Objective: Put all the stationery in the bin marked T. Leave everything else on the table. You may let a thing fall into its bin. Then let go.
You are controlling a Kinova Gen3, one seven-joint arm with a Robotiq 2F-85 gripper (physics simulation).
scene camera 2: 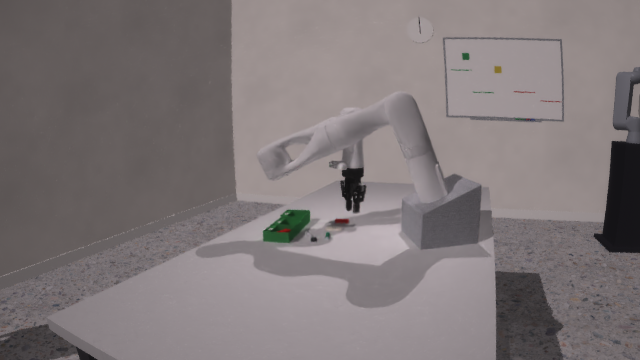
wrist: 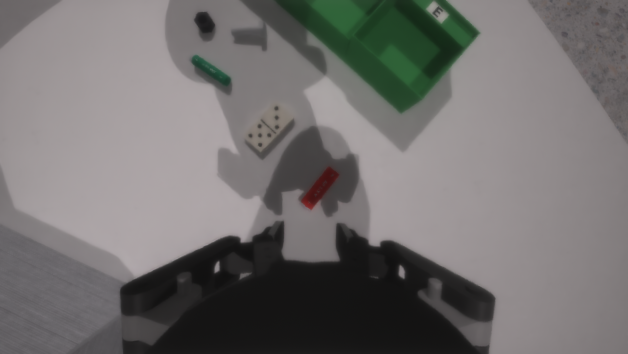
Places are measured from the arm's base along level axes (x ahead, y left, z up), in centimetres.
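Where they show: gripper, fingertip midpoint: (scene camera 2: 352, 211) (wrist: 310, 233); arm's base at its link origin: (scene camera 2: 433, 196).
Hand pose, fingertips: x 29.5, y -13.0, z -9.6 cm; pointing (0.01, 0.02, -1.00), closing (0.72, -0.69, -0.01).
Things, the pixels of their top centre, and the offset from my fingertips.
- small red bar with faint print, top centre: (wrist: 319, 190) (scene camera 2: 342, 219) dy +2.1, dx +3.0, dz -2.4 cm
- short green cylinder with faint print, top centre: (wrist: 207, 67) (scene camera 2: 327, 234) dy +18.9, dx +2.9, dz -2.8 cm
- green bin box at its top centre: (scene camera 2: 288, 219) dy +15.1, dx +17.9, dz +0.1 cm
- red thing at its top centre: (scene camera 2: 281, 231) dy +22.9, dx +16.7, dz -1.8 cm
- white domino at its top centre: (wrist: 268, 126) dy +10.3, dx +3.5, dz -3.1 cm
- black hexagonal piece at its top centre: (wrist: 202, 19) (scene camera 2: 313, 238) dy +23.2, dx +5.8, dz -2.9 cm
- grey bolt at its top centre: (wrist: 246, 24) dy +19.3, dx +8.6, dz -2.5 cm
A small red bar with faint print (scene camera 2: 342, 220) (wrist: 320, 188) lies on the table, just ahead of the fingers in the wrist view. My gripper (scene camera 2: 352, 209) (wrist: 310, 233) is partly open and empty, pointing down above the table. A short green cylinder with faint print (scene camera 2: 328, 235) (wrist: 211, 70) lies farther off. The green bin box (scene camera 2: 276, 237) (wrist: 380, 82) has an E label on one compartment in the wrist view; the T label does not show in either view. A red thing (scene camera 2: 284, 230) shows inside the box's near end in the scene view.
A white domino (wrist: 269, 127) lies between the green cylinder and the red bar. A black hexagonal piece (scene camera 2: 314, 239) (wrist: 204, 22) and a grey bolt (wrist: 249, 36) lie beyond the cylinder. The arm's grey base block (scene camera 2: 445, 220) stands at the table's right side.
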